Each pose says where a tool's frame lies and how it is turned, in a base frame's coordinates. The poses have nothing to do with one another.
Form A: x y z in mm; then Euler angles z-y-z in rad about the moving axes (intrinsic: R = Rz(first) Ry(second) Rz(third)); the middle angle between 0 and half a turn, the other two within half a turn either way.
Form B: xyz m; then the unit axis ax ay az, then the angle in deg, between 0 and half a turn. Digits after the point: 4 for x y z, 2 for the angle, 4 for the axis.
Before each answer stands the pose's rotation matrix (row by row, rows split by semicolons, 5 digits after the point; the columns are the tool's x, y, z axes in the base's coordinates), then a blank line. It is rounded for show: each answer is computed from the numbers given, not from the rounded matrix.
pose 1, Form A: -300.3 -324.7 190.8 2.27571 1.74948 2.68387
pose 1, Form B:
-0.43990 0.63237 -0.63765; -0.16490 0.64109 0.74954; 0.88278 0.43487 -0.17773

-0.3003 -0.3247 0.1908 -0.1803 -0.8711 -0.4568 119.23
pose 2, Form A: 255.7 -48.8 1.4 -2.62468 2.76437 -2.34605
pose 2, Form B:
-0.91865 0.23138 -0.32022; 0.29936 0.93662 -0.18203; 0.25780 -0.26308 -0.92969

0.2557 -0.0488 0.0014 -0.1379 -0.9837 0.1157 162.91
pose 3, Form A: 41.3 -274.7 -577.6 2.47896 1.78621 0.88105
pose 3, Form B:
-0.36733 -0.52147 -0.77015; -0.69184 -0.40024 0.60098; -0.62163 0.75358 -0.21375

0.0413 -0.2747 -0.5776 0.5596 -0.5446 -0.6247 172.16
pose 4, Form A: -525.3 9.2 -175.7 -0.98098 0.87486 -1.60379
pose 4, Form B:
-0.84235 0.32898 0.42686; -0.53833 -0.55084 -0.63779; 0.02532 -0.76704 0.64110

-0.5253 0.0092 -0.1757 -0.1340 0.4163 -0.8993 151.17
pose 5, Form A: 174.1 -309.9 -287.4 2.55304 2.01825 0.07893
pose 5, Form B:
0.31498 -0.58180 -0.74986; -0.30503 -0.81022 0.50050; -0.89874 0.07109 -0.43267

0.1741 -0.3099 -0.2874 -0.8070 0.2798 0.5201 164.57
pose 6, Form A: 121.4 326.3 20.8 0.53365 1.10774 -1.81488
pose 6, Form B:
0.40066 0.49611 0.77029; -0.89035 0.01242 0.45511; 0.21622 -0.86817 0.44668

0.1214 0.3263 0.0208 -0.6633 0.2777 -0.6949 94.02
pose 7, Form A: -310.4 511.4 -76.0 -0.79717 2.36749 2.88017
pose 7, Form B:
0.66755 -0.56194 0.48847; -0.31356 -0.80720 -0.50011; 0.67532 0.18068 -0.71505

-0.3104 0.5114 -0.0760 0.9097 -0.2497 0.3319 158.03
